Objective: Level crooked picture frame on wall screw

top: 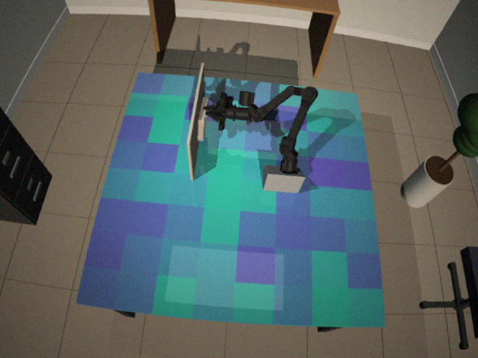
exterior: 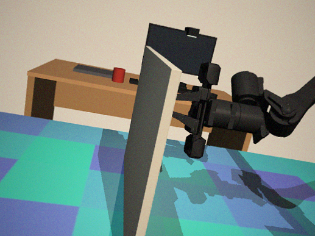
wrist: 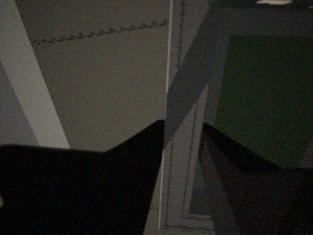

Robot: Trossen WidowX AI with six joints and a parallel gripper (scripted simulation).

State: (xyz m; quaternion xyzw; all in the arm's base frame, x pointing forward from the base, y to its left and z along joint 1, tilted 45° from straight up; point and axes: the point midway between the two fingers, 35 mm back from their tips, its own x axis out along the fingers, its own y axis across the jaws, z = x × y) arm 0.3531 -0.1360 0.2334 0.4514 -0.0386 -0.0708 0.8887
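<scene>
Right now my gripper tip is 1 cm short of the picture frame and 5 cm above it. From my gripper tip the other things lie so: wall panel (2 cm ahead, 2 cm to the left, 6 cm below).
</scene>
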